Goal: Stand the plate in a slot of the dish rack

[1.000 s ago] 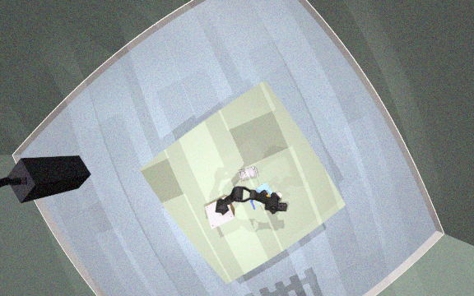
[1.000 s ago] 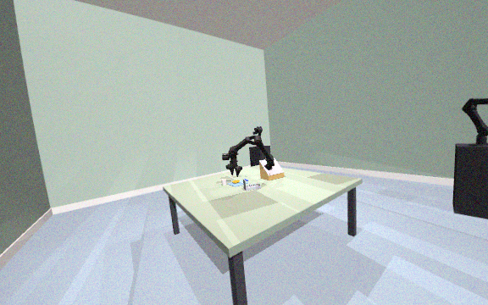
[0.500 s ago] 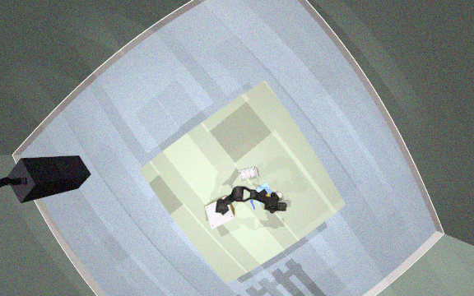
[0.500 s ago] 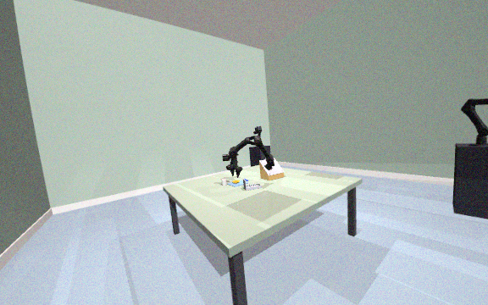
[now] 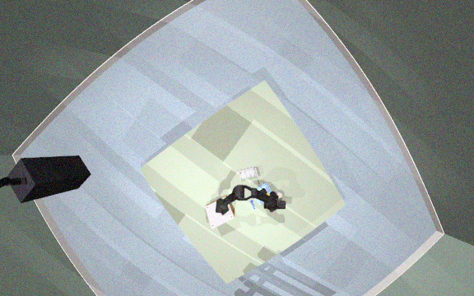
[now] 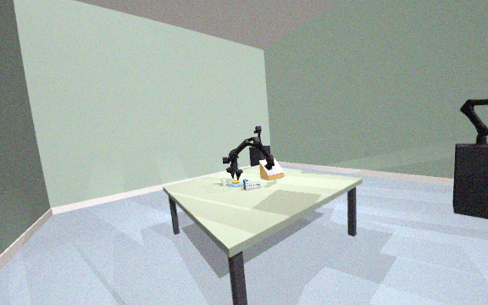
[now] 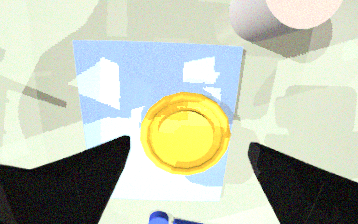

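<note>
Now: the yellow plate 2 cm below my gripper tip. Also, from my gripper tip: dish rack (24 cm to the left, 1 cm below, 1 cm ahead); then blue mat (3 cm to the left, 3 cm below, 1 cm behind); then white cylinder (9 cm ahead, 6 cm to the right, 1 cm below).
</note>
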